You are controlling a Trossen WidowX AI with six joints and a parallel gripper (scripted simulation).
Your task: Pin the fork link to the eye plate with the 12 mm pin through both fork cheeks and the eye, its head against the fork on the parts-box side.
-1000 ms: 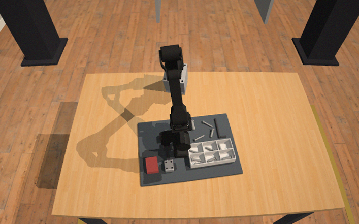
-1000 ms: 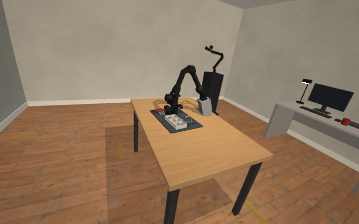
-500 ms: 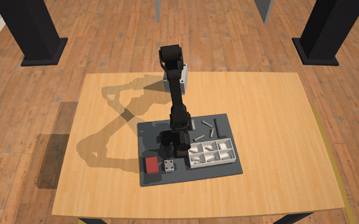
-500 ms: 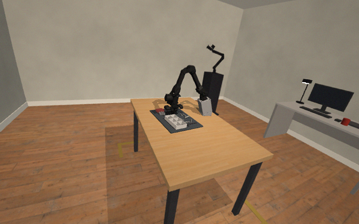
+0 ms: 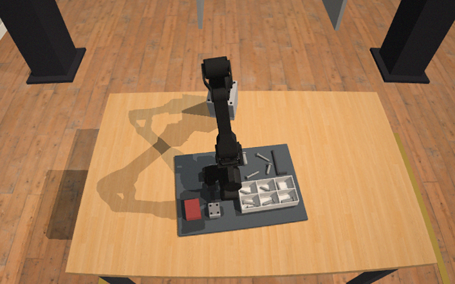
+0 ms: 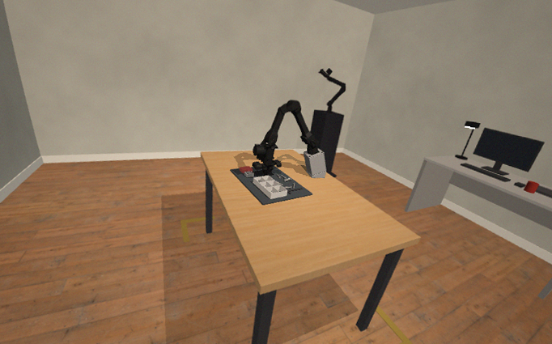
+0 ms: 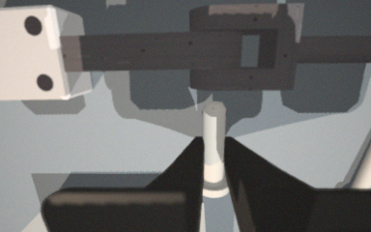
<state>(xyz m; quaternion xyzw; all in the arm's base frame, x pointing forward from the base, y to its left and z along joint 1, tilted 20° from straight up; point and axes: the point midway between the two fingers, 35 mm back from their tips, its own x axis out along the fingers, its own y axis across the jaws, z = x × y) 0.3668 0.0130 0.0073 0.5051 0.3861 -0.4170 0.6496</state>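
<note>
Now: the pale pin 30 mm below my hand. Also, from my hand: dark eye plate bar: 50 mm to the right, 30 mm below, 20 mm ahead; light grey block: 100 mm ahead, 40 mm to the right, 20 mm below; red block: 120 mm to the right, 90 mm ahead, 30 mm below.
</note>
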